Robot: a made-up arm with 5 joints.
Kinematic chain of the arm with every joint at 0, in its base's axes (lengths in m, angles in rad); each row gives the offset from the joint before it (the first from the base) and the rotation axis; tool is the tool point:
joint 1: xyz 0 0 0.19 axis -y
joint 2: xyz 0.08 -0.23 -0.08 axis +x
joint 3: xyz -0.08 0 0.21 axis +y
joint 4: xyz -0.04 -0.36 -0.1 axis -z
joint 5: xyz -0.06 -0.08 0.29 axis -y
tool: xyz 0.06 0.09 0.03
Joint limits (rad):
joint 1: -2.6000..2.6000
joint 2: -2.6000..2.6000
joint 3: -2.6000..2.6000
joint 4: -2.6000..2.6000
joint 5: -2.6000..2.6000
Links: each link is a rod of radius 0.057 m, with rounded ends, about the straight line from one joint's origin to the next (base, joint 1, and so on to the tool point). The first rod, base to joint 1, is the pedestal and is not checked.
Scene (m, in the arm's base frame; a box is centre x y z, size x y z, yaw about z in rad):
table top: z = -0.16
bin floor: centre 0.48 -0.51 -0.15 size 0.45 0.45 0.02 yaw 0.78
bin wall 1: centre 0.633 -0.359 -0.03 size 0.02 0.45 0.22 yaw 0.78
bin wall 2: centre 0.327 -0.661 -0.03 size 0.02 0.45 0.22 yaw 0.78
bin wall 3: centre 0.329 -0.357 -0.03 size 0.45 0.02 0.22 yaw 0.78
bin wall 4: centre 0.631 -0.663 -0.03 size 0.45 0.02 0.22 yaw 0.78
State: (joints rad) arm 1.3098 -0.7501 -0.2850 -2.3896 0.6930
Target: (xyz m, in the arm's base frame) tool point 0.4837 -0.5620 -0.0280
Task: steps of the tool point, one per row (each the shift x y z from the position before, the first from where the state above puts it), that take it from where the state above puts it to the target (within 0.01 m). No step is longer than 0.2 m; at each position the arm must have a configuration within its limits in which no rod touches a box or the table.
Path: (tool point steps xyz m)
1: 0.0184 -0.1632 -0.0300
2: 0.0658 -0.1535 -0.0295
3: 0.1088 -0.1299 -0.0162
4: 0.1409 -0.0942 0.0077
5: 0.1570 -0.0491 0.0378
6: 0.1023 -0.0098 -0.0364
7: 0.1163 0.0179 -0.0129
8: 0.1165 0.0486 0.0133
9: 0.1017 0.0788 0.0374
10: 0.0738 0.1043 0.0551
11: 0.0178 -0.0014 -0.0935
12: 0.0001 -0.0001 -0.0967
13: -0.0179 0.0015 -0.0967

